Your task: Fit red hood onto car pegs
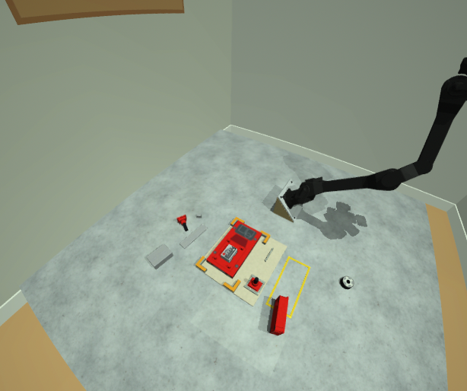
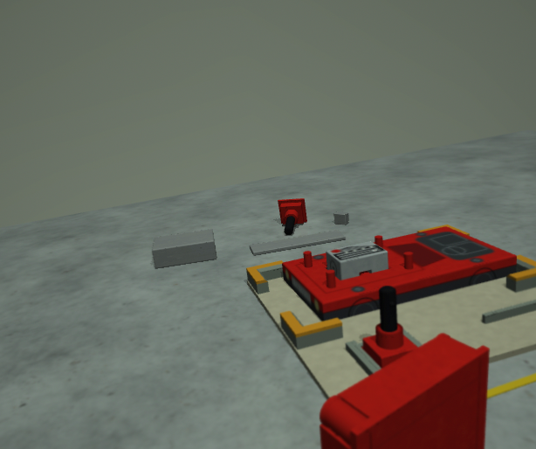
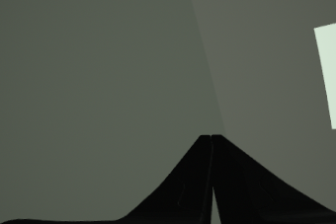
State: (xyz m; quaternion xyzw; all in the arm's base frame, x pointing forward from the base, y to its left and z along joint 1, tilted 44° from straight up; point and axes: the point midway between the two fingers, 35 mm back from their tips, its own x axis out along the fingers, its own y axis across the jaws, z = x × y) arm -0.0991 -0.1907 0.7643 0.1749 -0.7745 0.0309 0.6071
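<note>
Right now the red hood is 74 cm below my gripper tip, 53 cm ahead of it and 24 cm to the right of it. From my gripper tip the other things lie so: small wheel: 76 cm below, 31 cm ahead, 9 cm to the right; grey strip: 77 cm below, 64 cm to the right, 47 cm ahead; engine block: 75 cm below, 47 cm to the right, 46 cm ahead.
</note>
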